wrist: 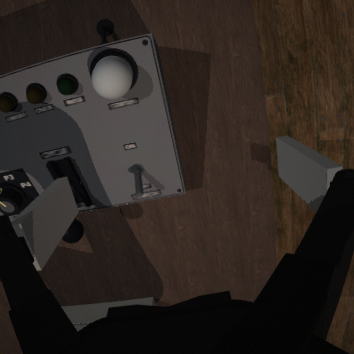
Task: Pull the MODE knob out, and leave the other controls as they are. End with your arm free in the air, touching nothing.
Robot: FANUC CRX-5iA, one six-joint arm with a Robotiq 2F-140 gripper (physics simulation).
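Places are measured from the arm's base along level axes (x ahead, y up, z right), in millimetres.
Where they show: gripper, fingertip midpoint: (172,175).
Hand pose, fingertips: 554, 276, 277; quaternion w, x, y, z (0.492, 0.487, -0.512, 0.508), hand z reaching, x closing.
Note:
Each offset is from my fingertips to the top centre of the thing, as dx, dy, dz. "pt": to the spot under its first point. Level surfaces: height alone.
The grey control panel {dy -241} (107,135) fills the upper left of the wrist view. At its left edge a dark rotary knob {-67, -227, -314} (8,201) with a yellow pointer line sits on a black dial marked P3 and P4, partly hidden by the left finger. No MODE label is readable, so I cannot tell whether this is the MODE knob. My gripper (172,175) is open with nothing between its wide-spread fingers. The left finger overlaps the panel's lower left in view; the right finger is beyond the panel's right side. Contact with the panel cannot be judged.
A white dome {pt +76, -161, -52} (112,77), a green lamp {pt +85, -191, -118} (67,84) and two amber lamps line the panel's upper part. A toggle switch {-85, -225, -75} (138,181) stands lower right, beside a dark slot {pt -70, -254, -182} (75,185). Black balls show at the top edge {pt +174, -337, -76} (105,26) and below the panel {pt -122, -191, -184} (73,231).

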